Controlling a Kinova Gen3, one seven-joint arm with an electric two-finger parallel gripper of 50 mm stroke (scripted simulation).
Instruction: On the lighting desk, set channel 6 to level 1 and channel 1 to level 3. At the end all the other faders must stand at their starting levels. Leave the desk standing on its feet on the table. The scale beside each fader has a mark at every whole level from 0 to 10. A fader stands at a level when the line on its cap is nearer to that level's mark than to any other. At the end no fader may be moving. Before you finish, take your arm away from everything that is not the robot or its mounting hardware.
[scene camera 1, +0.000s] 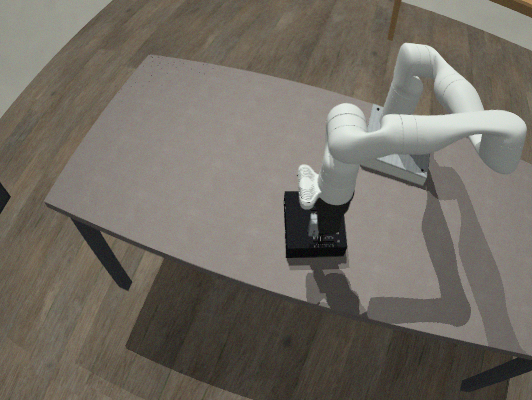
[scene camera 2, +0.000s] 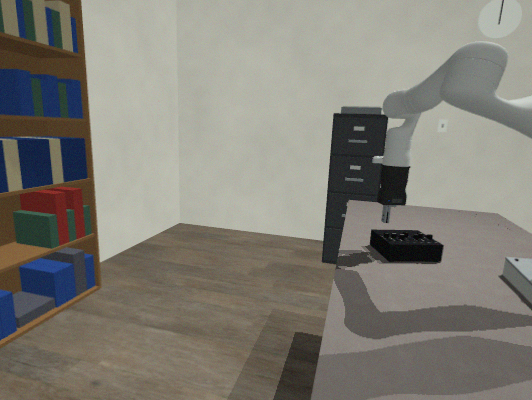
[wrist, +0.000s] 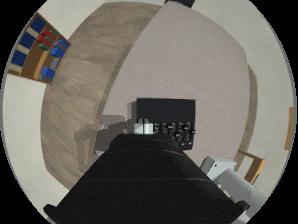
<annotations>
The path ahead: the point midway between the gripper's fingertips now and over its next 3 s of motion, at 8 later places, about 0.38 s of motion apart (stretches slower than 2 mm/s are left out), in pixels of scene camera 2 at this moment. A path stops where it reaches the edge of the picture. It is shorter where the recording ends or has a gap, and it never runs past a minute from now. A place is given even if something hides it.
The gripper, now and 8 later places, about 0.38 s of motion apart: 385, 222; 385, 222; 384, 224; 384, 226; 384, 228; 383, 229; 383, 230; 383, 232; 383, 233
</annotations>
